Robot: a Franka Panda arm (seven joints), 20 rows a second.
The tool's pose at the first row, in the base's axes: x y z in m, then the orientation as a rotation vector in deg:
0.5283, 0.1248, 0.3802, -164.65, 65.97, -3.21
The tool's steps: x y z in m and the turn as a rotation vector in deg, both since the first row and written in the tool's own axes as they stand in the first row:
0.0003, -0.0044, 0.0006, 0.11, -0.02, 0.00
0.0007, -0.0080, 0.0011, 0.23, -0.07, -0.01
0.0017, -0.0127, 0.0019, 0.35, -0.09, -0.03
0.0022, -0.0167, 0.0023, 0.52, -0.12, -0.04
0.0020, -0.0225, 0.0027, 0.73, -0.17, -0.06
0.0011, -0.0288, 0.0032, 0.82, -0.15, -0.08
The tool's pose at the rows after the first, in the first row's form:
0.5316, 0.1278, 0.3799, -164.55, 65.93, -3.24
0.5344, 0.1301, 0.3796, -164.44, 65.86, -3.24
0.5384, 0.1329, 0.3790, -164.34, 65.79, -3.28
0.5415, 0.1354, 0.3789, -164.19, 65.71, -3.33
0.5454, 0.1398, 0.3788, -164.00, 65.59, -3.37
0.5491, 0.1449, 0.3786, -163.94, 65.53, -3.45

